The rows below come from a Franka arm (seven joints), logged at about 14 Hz.
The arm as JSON. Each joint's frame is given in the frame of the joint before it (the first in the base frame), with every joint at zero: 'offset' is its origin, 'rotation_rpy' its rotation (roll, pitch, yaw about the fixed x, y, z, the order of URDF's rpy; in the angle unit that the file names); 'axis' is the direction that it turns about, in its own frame. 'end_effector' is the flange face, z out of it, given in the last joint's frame.
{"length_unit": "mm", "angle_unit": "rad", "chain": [
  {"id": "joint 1", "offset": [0.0, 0.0, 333.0], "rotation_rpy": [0.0, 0.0, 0.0], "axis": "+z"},
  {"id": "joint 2", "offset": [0.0, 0.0, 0.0], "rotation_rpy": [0.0, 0.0, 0.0], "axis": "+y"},
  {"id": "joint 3", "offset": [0.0, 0.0, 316.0], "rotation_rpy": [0.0, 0.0, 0.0], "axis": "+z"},
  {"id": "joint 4", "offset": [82.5, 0.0, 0.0], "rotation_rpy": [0.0, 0.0, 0.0], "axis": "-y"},
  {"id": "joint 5", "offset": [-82.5, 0.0, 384.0], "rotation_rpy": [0.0, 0.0, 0.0], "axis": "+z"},
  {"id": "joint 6", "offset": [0.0, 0.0, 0.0], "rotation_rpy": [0.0, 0.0, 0.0], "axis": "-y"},
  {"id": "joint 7", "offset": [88.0, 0.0, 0.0], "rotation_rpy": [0.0, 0.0, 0.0], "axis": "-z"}
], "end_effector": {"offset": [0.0, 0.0, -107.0], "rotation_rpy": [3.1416, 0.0, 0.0]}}
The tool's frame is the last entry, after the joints.
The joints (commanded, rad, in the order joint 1, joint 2, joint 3, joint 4, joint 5, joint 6, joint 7), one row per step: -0.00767, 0.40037, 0.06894, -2.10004, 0.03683, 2.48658, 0.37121; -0.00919, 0.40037, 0.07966, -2.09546, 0.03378, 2.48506, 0.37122; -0.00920, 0.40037, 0.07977, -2.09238, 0.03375, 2.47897, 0.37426; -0.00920, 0.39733, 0.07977, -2.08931, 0.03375, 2.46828, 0.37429; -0.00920, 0.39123, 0.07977, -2.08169, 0.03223, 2.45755, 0.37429; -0.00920, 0.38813, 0.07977, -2.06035, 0.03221, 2.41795, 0.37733; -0.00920, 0.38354, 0.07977, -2.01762, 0.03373, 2.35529, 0.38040; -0.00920, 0.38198, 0.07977, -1.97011, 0.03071, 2.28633, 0.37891; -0.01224, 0.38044, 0.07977, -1.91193, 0.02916, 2.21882, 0.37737; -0.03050, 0.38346, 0.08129, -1.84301, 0.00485, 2.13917, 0.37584; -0.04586, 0.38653, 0.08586, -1.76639, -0.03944, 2.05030, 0.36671; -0.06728, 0.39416, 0.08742, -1.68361, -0.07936, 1.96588, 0.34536; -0.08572, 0.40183, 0.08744, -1.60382, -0.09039, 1.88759, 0.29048; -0.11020, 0.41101, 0.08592, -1.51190, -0.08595, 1.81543, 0.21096; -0.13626, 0.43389, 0.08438, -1.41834, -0.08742, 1.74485, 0.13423; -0.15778, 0.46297, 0.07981, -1.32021, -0.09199, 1.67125, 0.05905; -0.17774, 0.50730, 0.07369, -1.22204, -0.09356, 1.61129, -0.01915; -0.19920, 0.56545, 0.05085, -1.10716, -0.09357, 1.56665, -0.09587
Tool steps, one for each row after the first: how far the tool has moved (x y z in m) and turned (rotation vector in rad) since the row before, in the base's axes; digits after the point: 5 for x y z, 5 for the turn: 0.00120, 0.00536, 0.00180, 0.00258, -0.00327, 0.01072; 0.00046, 0.00010, 0.00066, -0.00005, 0.00316, -0.00270; 0.00027, 0.00004, 0.00203, -0.00023, 0.00457, 0.00042; 0.00219, 0.00009, 0.00559, -0.00091, -0.00309, 0.00151; 0.00355, 0.00023, 0.00679, -0.00030, 0.01528, -0.00166; 0.00822, 0.00045, 0.01450, 0.00110, 0.01557, -0.00225; 0.00814, 0.00036, 0.01465, -0.00180, 0.01958, 0.00584; 0.01087, -0.00151, 0.01980, -0.00025, 0.00760, 0.00130; 0.01172, -0.01128, 0.02132, -0.01768, 0.01220, 0.00145; 0.01086, -0.00979, 0.02478, -0.03469, 0.01292, 0.02271; 0.01091, -0.01664, 0.02577, -0.03349, 0.00819, 0.01762; 0.00845, -0.01461, 0.02544, -0.00610, 0.00839, 0.03507; 0.00882, -0.01895, 0.03088, 0.01041, -0.00673, 0.04481; 0.00744, -0.02103, 0.02293, 0.00605, 0.00338, 0.04259; 0.00583, -0.02045, 0.02058, 0.00282, 0.00836, 0.04284; 0.00702, -0.02044, 0.01085, 0.00744, 0.00992, 0.04566; 0.00829, -0.03084, 0.00935, -0.00153, -0.00666, 0.02865
